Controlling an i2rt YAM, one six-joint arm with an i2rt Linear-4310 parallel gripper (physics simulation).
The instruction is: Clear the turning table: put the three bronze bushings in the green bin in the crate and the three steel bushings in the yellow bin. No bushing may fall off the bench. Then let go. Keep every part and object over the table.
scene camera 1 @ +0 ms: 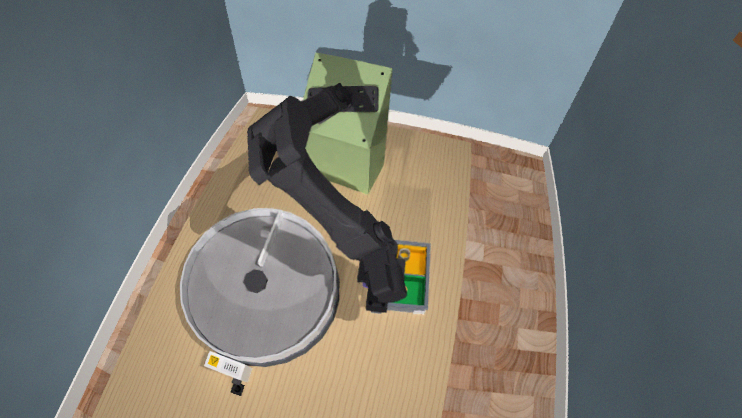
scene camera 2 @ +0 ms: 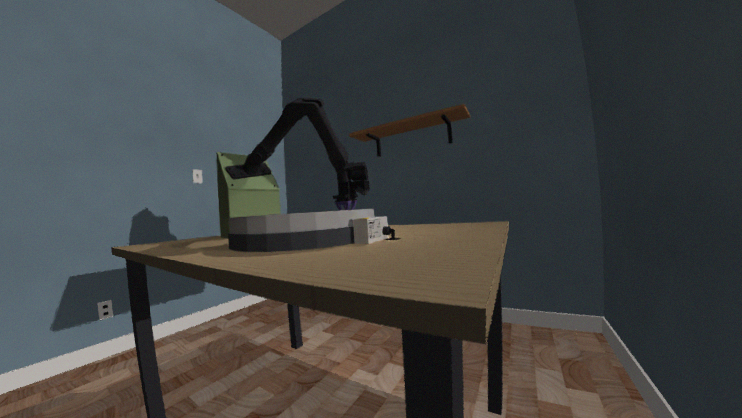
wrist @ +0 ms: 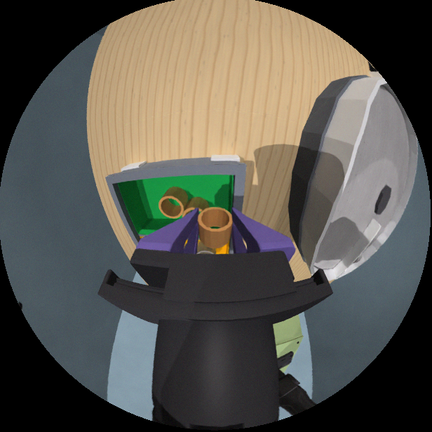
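Pixels of known places: arm's base, origin of the base link: (scene camera 1: 342,99) (scene camera 2: 249,171).
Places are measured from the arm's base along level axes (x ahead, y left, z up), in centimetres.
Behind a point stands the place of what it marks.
My gripper (wrist: 214,212) (scene camera 2: 345,205) @(x 42.4, y 10.1, z -24.0 cm) is shut on a bronze bushing (wrist: 215,236), held upright between the purple fingertips over the crate (scene camera 1: 427,280) @(x 41.0, y 22.1, z -23.9 cm) (wrist: 175,166); the height is hard to judge. Two bronze bushings (wrist: 175,195) (wrist: 199,203) are in the green bin (scene camera 1: 416,290) @(x 42.0, y 19.8, z -28.3 cm) (wrist: 205,185). In the yellow bin (scene camera 1: 417,265) @(x 34.6, y 20.6, z -28.4 cm) (wrist: 223,247) a steel bushing (scene camera 1: 403,254) @(x 30.7, y 17.0, z -27.9 cm) shows; in the wrist view a steel bushing (wrist: 205,247) shows partly behind the fingers. A small pale grey shape (scene camera 1: 265,232) @(x 29.0, y -20.1, z -20.7 cm), seemingly a steel bushing, is in shadow on the turning table (scene camera 1: 233,321) @(x 53.3, y -26.5, z -23.6 cm) (wrist: 345,215), beside its bar.
The turning table's white bar (scene camera 1: 269,241) @(x 31.5, y -18.7, z -21.1 cm) (wrist: 367,240) reaches from near the hub to the rim. A white control box (scene camera 1: 226,365) @(x 64.7, y -26.8, z -23.1 cm) (scene camera 2: 370,230) @(x 65.8, y -31.6, z -26.0 cm) stands at its edge. The green arm mount (scene camera 1: 342,155) @(x 6.9, y 0.0, z -15.0 cm) (scene camera 2: 254,199) @(x 5.3, y -3.4, z -13.3 cm) stands at the back. The bench edge (scene camera 1: 457,311) @(x 48.3, y 30.6, z -29.0 cm) runs right of the crate.
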